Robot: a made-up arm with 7 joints. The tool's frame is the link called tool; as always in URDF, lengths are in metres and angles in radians. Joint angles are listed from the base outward. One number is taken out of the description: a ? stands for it. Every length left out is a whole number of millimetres.
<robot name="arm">
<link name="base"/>
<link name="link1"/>
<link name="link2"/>
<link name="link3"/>
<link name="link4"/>
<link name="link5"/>
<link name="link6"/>
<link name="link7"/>
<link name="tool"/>
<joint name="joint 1" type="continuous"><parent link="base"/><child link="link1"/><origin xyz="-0.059 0.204 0.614" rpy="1.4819 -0.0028 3.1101"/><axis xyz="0 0 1"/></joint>
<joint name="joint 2" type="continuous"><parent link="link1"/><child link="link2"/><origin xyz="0.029 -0.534 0" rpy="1.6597 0.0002 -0.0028"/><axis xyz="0 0 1"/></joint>
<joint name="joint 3" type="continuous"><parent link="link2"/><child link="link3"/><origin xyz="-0.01 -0.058 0" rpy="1.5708 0 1.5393"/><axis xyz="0 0 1"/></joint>
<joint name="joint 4" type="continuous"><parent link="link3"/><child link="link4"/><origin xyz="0.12 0.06 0" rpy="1.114 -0.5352 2.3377"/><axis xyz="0 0 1"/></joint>
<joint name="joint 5" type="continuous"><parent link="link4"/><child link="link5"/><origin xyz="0.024 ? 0" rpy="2.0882 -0.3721 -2.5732"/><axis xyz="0 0 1"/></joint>
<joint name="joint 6" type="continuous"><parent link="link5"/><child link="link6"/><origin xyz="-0.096 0.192 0" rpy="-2.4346 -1.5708 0"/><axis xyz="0 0 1"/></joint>
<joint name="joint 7" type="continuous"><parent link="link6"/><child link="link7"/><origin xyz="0.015 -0.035 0" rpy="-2.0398 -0.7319 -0.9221"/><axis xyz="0 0 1"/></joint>
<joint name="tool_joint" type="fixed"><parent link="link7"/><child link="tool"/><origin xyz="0.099 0.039 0" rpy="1.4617 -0.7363 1.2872"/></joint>
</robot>
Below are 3 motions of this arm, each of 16 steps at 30 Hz.
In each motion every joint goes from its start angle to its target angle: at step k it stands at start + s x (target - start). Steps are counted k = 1, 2, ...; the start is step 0. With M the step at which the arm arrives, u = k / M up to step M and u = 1 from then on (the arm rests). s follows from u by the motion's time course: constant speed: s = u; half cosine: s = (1 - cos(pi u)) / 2; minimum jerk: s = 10 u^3 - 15 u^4 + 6 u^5.
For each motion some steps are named. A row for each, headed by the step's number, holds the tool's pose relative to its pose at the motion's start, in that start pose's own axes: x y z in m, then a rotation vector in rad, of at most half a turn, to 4 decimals.
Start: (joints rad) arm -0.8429 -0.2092 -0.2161 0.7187 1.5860 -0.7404 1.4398
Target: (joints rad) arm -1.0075 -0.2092 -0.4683 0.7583 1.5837 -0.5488 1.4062
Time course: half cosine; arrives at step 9
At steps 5, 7, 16:
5: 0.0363 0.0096 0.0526 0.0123 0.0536 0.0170
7: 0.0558 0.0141 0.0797 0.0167 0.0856 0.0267
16: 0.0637 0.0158 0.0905 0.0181 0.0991 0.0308

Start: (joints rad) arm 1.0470 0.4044 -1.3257 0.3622 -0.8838 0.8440 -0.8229
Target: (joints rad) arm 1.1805 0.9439 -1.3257 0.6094 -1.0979 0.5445 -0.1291
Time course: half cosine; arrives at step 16
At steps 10, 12, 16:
10: -0.0446 -0.1037 0.0128 -0.0346 0.7041 -0.1790
12: -0.0553 -0.1260 0.0213 -0.0441 0.8463 -0.2538
16: -0.0646 -0.1450 0.0310 -0.0529 0.9649 -0.3310

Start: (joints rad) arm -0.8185 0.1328 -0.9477 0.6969 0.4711 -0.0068 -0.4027
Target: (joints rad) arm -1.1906 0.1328 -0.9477 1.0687 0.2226 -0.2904 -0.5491
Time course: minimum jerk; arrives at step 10
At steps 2, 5, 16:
2: -0.0044 0.0094 0.0071 -0.0075 -0.0149 -0.0181
5: -0.0415 0.0790 0.0672 -0.0607 -0.1321 -0.1652
16: -0.0903 0.1528 0.1454 -0.1130 -0.2688 -0.3515

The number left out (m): 0.424
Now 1 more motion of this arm.
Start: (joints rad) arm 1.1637 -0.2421 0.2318 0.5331 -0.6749 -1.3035 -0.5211
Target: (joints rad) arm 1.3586 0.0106 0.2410 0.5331 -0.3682 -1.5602 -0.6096
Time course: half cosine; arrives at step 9
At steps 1, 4, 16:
1: 0.0015 0.0038 -0.0001 0.0007 0.0042 0.0025
4: 0.0168 0.0526 -0.0003 0.0027 0.0569 0.0338
16: 0.0260 0.1255 0.0026 -0.0172 0.1314 0.0823

